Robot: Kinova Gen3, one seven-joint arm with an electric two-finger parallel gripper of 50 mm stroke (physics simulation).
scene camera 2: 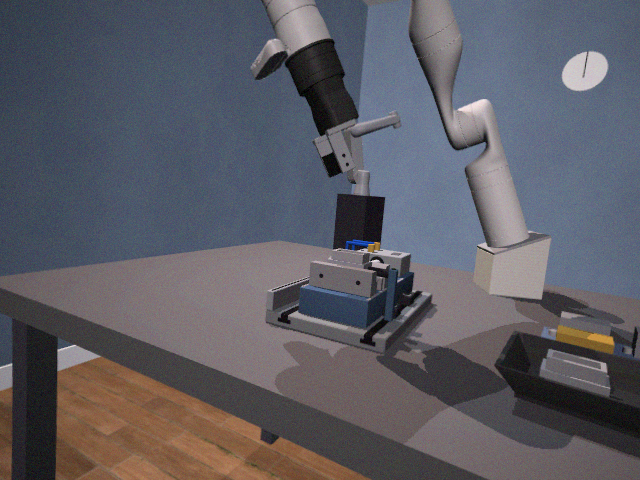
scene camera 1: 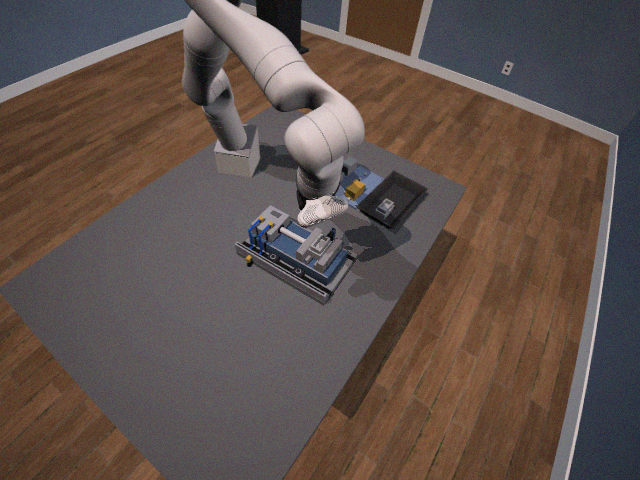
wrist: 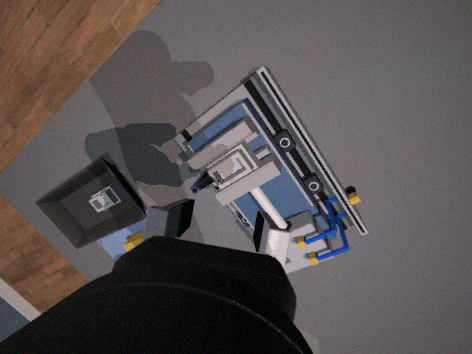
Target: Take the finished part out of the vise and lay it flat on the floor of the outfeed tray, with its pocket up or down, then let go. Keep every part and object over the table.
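The finished part, a light grey block with its pocket facing up, sits between the jaws of the vise with the blue body. In scene camera 2 the front jaw largely hides it. The black outfeed tray stands apart from the vise, and a similar grey part lies in it. My gripper is open and empty, tilted, high above the vise. In scene camera 1 the wrist hides its fingers.
A blue plate bearing a yellow block adjoins the tray. A blue upright post stands beside the jaws. Blue hoses rise at the vise's far end. A long rail runs along its side. The table edge is near the tray.
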